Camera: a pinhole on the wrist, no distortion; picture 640 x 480 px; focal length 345.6 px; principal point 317.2 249.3 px. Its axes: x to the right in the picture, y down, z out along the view. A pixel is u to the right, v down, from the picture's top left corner.
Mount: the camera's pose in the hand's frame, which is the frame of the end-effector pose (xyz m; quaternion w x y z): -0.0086 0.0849 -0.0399 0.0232 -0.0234 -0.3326 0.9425
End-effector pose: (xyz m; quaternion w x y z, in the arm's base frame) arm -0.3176 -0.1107 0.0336 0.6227 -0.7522 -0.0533 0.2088
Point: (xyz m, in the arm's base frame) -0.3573 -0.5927 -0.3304
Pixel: behind the camera
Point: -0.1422 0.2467 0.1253
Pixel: 55.6 277.8
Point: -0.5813 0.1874 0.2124
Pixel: 421.3 230.9
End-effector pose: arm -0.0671 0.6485 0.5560 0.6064 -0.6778 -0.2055 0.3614
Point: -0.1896 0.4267 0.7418
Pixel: outside the picture
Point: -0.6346 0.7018 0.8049
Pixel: 535.8 182.3
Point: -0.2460 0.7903 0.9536
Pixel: 362.9 385.5
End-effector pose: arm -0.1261 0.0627 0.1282 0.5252 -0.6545 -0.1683 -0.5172
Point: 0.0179 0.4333 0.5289
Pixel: 114.6 219.5
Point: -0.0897 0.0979 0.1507
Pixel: 205.7 267.9
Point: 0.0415 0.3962 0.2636
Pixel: 230.2 129.9
